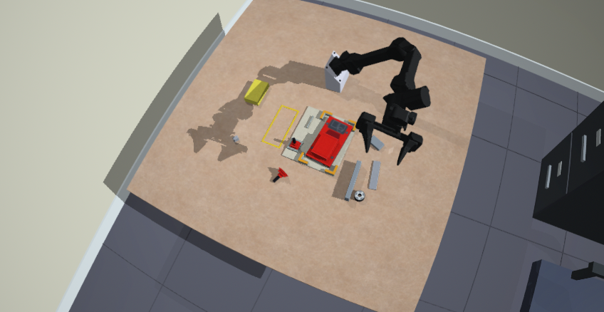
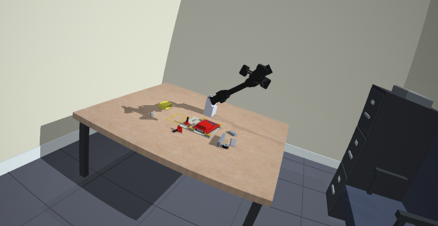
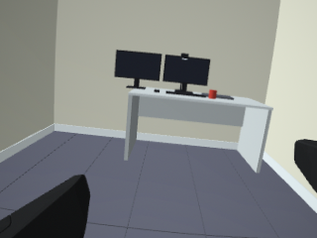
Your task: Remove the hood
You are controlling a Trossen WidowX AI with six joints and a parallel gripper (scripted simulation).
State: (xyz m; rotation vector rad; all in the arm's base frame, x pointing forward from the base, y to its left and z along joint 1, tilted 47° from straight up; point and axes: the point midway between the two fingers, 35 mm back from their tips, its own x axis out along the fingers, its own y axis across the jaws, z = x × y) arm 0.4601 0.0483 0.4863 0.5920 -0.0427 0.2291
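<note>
My gripper tip is 430 mm above the red hood, 270 mm to the left of it and 130 mm past it. From my gripper tip the other things lie so: grey piece: 620 mm to the right, 460 mm below, 10 mm ahead; yellow block: 670 mm to the right, 460 mm below, 220 mm behind.
</note>
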